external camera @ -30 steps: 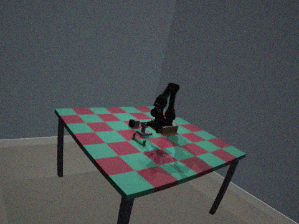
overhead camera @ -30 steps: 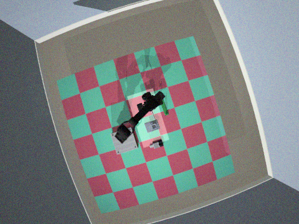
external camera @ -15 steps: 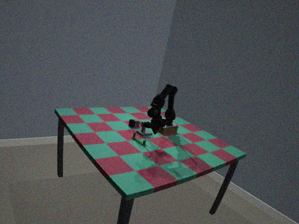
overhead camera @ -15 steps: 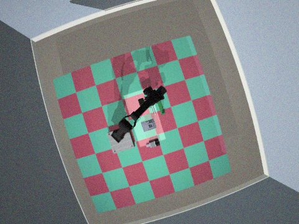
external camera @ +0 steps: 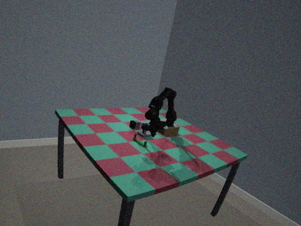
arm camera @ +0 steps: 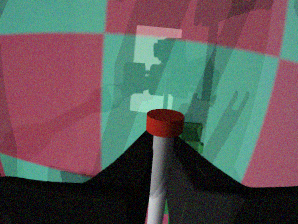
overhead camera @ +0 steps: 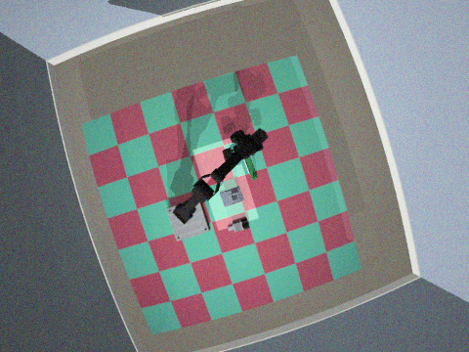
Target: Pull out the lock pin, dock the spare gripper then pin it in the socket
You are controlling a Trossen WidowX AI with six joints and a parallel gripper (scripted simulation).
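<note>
The cradle is 5 cm ahead of my gripper tip, 9 cm to the right of it and 7 cm below it. Also, from my gripper tip: spare gripper: 7 cm behind, 38 cm to the right, 6 cm below; mount: 7 cm behind, 22 cm to the right, 4 cm below.
</note>
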